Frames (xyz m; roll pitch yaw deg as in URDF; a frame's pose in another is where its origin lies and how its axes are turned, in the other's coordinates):
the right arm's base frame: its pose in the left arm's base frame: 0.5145 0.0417 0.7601 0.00 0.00 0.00
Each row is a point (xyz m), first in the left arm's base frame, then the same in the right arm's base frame.
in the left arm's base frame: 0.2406 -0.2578 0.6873
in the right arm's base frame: -0.2739 -0.2995 -0.0728
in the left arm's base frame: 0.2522 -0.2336 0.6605
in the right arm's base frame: -0.2623 -0.2753 -0.0996
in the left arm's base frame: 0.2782 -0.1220 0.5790
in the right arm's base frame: -0.2363 -0.1637 -0.1811
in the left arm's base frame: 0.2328 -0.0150 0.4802
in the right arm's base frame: -0.2817 -0.0567 -0.2799
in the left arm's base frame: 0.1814 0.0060 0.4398
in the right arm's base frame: -0.3331 -0.0357 -0.3203
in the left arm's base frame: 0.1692 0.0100 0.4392
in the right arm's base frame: -0.3453 -0.0317 -0.3209
